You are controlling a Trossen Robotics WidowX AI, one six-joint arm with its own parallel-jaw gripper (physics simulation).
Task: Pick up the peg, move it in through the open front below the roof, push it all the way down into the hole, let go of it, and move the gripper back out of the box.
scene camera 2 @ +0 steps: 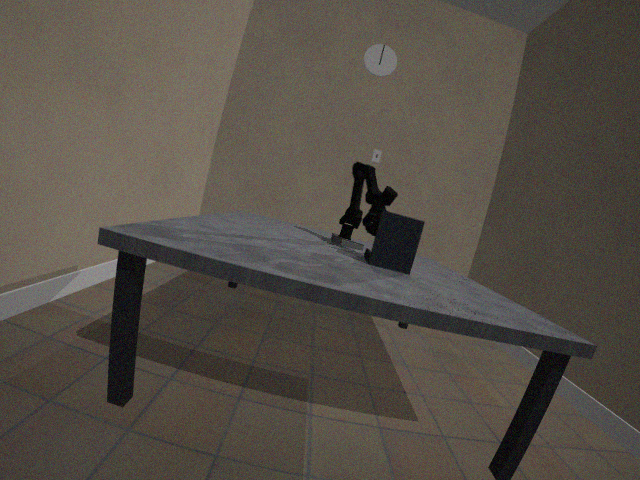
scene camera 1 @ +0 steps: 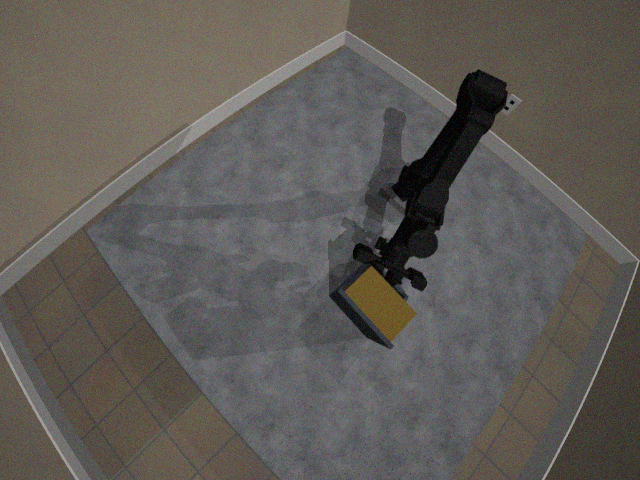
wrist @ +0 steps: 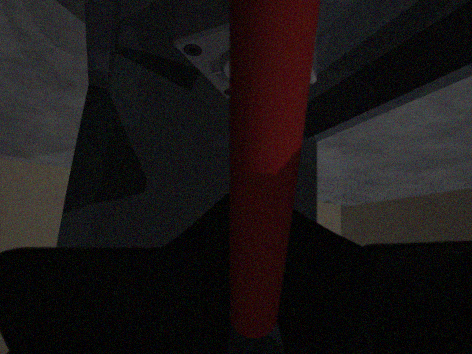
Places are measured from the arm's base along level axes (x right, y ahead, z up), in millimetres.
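Pixels of known places: gripper, fingertip midpoint: [wrist: 246, 204]; arm's base, link origin: [scene camera 2: 344, 237] [scene camera 1: 403, 190].
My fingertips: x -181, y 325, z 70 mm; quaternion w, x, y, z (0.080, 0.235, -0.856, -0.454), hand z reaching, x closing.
Observation:
Ahead of a thing's pixels: the offset from my fingertips to its top centre. "*": to the spot under its first point. Level surfaces: height alone.
The red peg @(* dx +33, dy -57, dz -4 mm) [wrist: 265, 125] runs from the top edge down to the lower middle of the wrist view. My gripper [wrist: 246, 204] [scene camera 1: 392, 272] is shut on it, with dark fingers on both sides. In scene camera 1 the gripper is at the open front of the box, partly hidden by its yellow roof @(* dx -12, dy +27, dz +99 mm) [scene camera 1: 379, 303]. The box @(dx -10, dy -10, dz +99 mm) [scene camera 2: 397, 242] [wrist: 170, 135] has dark slate walls. A pale plate @(dx -2, dy +7, dz -63 mm) [wrist: 210, 55] with dark round spots shows behind the peg in the wrist view. The peg covers part of this plate. The hole and the peg's far end cannot be made out.
The box stands on the grey table @(dz -104 mm) [scene camera 1: 248, 170] [scene camera 2: 217, 248]. The arm [scene camera 1: 439, 165] [scene camera 2: 356, 191] reaches over the table to the box front. Its base stands on a pale plate [scene camera 2: 354, 243] behind the box in scene camera 2. The box's side walls flank the gripper.

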